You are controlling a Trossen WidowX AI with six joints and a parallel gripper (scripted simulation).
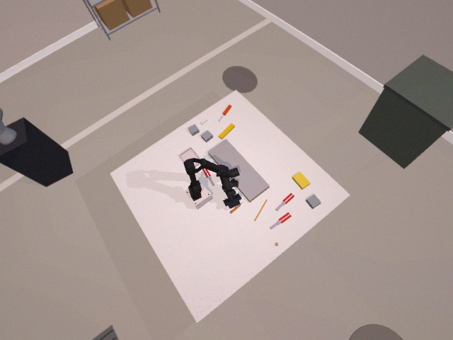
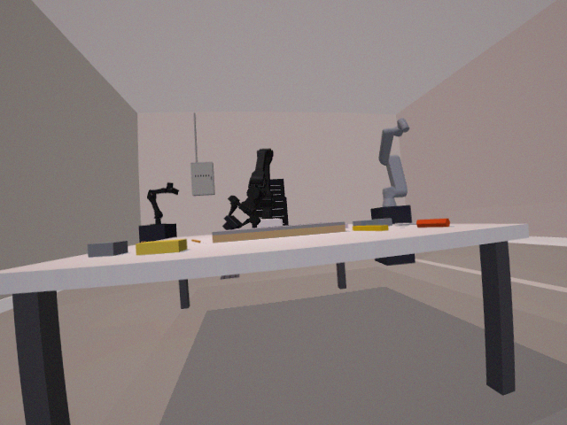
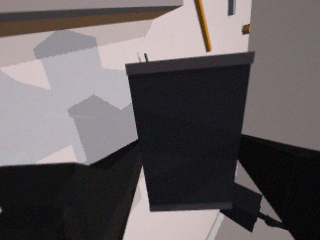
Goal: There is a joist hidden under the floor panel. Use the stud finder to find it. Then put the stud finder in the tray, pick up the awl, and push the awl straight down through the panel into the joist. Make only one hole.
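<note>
Now: the square light 3 cm to the right of my gripper tip, 3 cm below it and 3 cm ahead of it. Round my gripper tip: orange pencil: 14 cm to the right, 14 cm ahead, 7 cm below; then stud finder: 2 cm to the right, 2 cm below, 2 cm ahead; then awl: 6 cm below, 4 cm to the right, 2 cm ahead.
</note>
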